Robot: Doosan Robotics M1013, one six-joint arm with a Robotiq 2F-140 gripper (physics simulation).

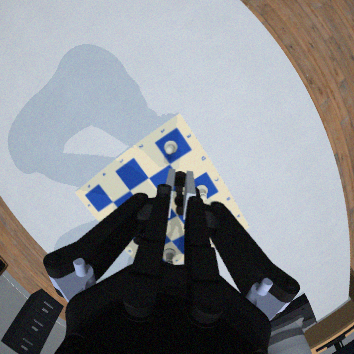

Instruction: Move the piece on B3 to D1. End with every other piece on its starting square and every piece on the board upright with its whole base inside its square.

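Where they show: gripper, fingertip midpoint: (179, 179); arm's base at its link origin: (279, 331).
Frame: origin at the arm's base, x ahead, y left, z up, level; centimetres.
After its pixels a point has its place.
My gripper (179, 179) {x 66.9, y 1.7, z 1.6 cm} is shut on a black piece (180, 181) {x 67.4, y 1.3, z 3.8 cm}, which shows as a dark shape between the fingertips. It hangs above the blue and cream board (152, 159) {x 70.2, y 4.4, z -2.9 cm}, and the tips appear beside the cream square D1 (189, 165) {x 66.7, y 0.3, z -2.9 cm}. How high the piece's base is cannot be seen. A white piece (170, 147) {x 70.7, y 0.9, z 0.0 cm} stands on the blue corner square E1. Another white piece (202, 192) {x 63.0, y 0.4, z -0.8 cm} shows on blue C1, partly behind the right finger. More dark shapes show between the fingers below the tips; which pieces they belong to is unclear. B3 and much of the board are hidden.
A pale piece (170, 255) {x 54.6, y 10.9, z -1.6 cm} shows between the finger bases, over the lower part of the board. The board lies on a pale round table top (280, 150) {x 61.6, y -13.5, z -3.5 cm} with a wooden floor (327, 65) beyond its edge. The arm's shadow falls on the table at the left.
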